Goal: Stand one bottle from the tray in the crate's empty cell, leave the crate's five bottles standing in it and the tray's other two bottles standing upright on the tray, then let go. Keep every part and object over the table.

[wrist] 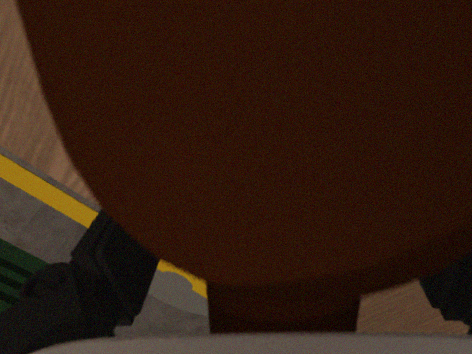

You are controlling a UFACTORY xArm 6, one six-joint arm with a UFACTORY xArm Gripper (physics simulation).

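Frame: origin at the arm's base, x left, y back, z up, level; metres.
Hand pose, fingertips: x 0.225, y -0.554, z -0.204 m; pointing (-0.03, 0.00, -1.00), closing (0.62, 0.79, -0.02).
Observation:
After its pixels a point has its place.
A dark brown bottle [260,135] fills most of the wrist view, very close to the camera. Its rounded shoulder covers the upper middle, and its narrower neck runs down to the bottom edge, where its end is hidden behind the pale gripper body. My gripper [267,193] @(x 0.225, y -0.554, z -0.204 m) is open, with one black finger on each side of the bottle. The shoulder hides the fingertips in part, and background shows between the neck and each finger. The crate, the tray and the other bottles do not show.
Wood surface [30,110] @(x 0.139, y -0.609, z -0.228 m) shows at the upper left and at the lower right beside the neck. Grey floor with a yellow stripe [45,190] runs across the left. A dark green ribbed object [15,267] shows at the left edge, and part of a pale grey disc [177,292] shows near the neck.

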